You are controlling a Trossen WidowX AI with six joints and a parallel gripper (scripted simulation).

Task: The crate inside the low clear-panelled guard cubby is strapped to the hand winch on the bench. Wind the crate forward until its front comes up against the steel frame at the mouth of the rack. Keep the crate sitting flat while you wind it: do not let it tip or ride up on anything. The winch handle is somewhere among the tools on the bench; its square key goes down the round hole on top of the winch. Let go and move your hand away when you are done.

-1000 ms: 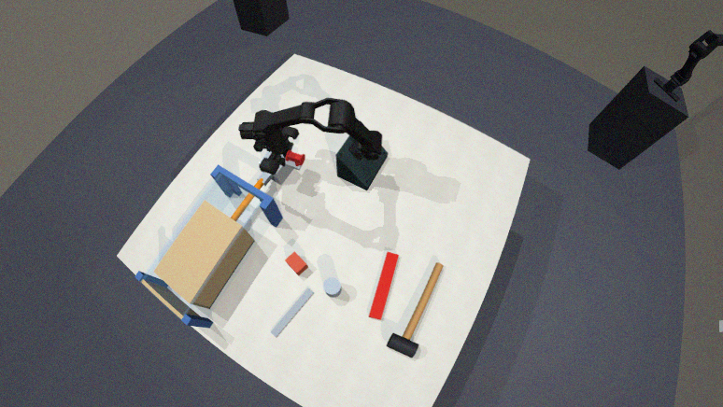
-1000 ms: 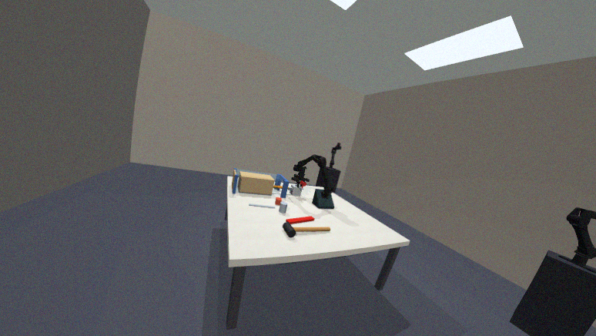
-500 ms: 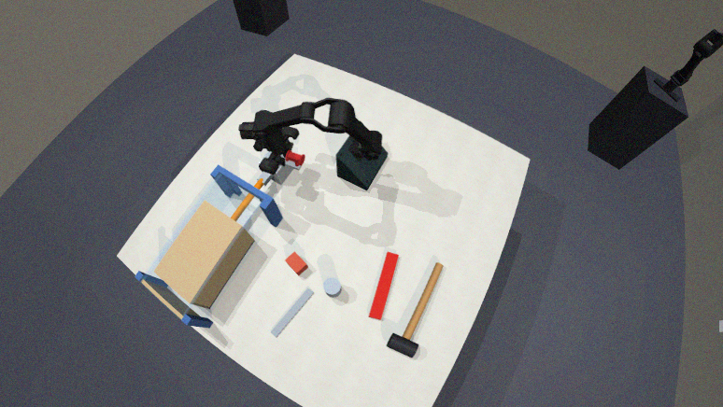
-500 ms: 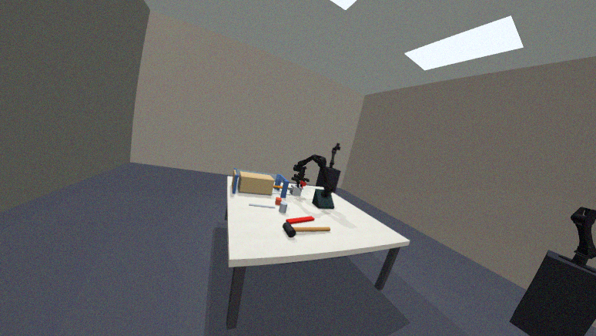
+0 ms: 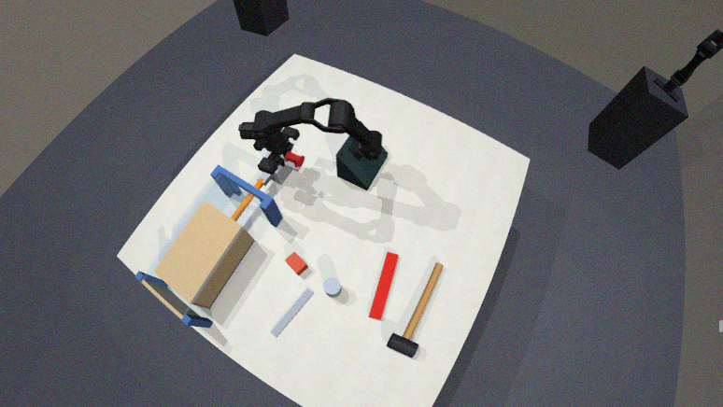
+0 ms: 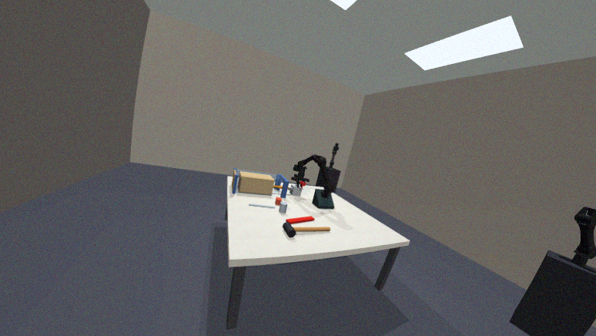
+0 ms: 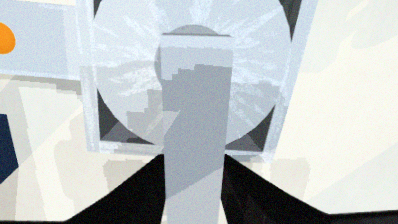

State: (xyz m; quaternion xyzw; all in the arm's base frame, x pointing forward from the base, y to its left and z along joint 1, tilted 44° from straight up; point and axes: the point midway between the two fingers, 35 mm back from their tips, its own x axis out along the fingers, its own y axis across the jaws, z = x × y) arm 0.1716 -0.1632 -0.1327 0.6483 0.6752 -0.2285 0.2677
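The red knob lies 5 cm to the left of my gripper tip and 5 cm above it. From my gripper tip the other things lie so: grey winch 1 cm behind, 6 cm to the right, 6 cm below; blue frame post 16 cm ahead, 5 cm to the right, 2 cm above; winch handle 1 cm to the left, 2 cm above.
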